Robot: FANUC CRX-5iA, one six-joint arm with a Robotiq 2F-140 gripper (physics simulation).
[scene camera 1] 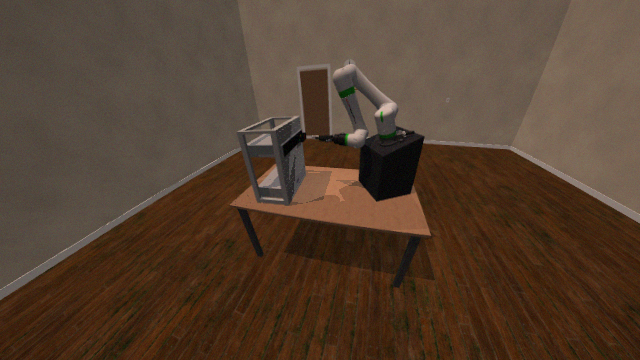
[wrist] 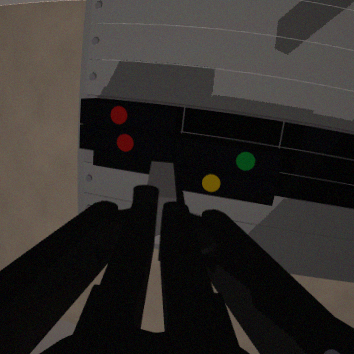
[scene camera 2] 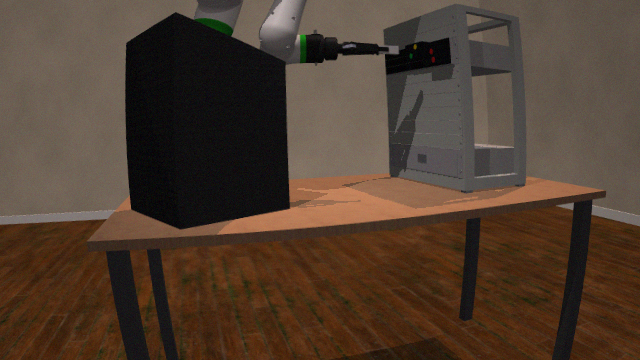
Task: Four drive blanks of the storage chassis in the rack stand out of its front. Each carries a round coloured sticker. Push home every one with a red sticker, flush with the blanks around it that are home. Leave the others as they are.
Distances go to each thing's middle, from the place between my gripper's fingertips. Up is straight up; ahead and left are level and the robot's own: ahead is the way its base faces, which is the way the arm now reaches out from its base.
Now: hand 260 mm short of the grey rack (scene camera 2: 441,81), 150 mm above it and 130 mm to the right of it.
